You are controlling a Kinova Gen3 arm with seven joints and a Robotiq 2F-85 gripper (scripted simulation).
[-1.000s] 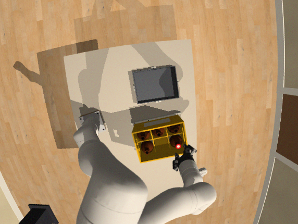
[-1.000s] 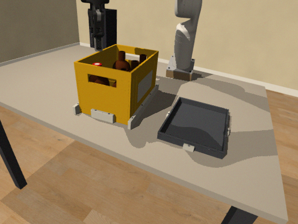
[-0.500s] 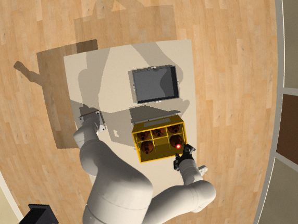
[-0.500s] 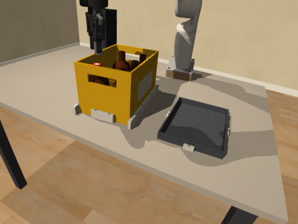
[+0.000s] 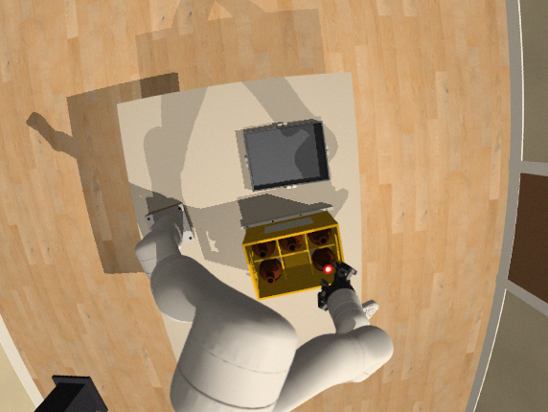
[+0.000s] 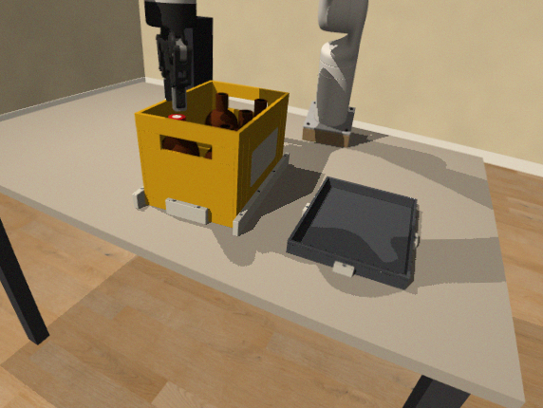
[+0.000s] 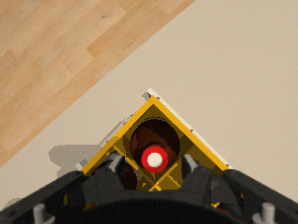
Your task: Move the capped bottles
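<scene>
Now: hand 11 cm above the yellow crate, 9 cm past it and 4 cm to the right of it. The rest, counted from my hand: dark grey tray (33 cm to the left, 19 cm below, 7 cm behind).
</scene>
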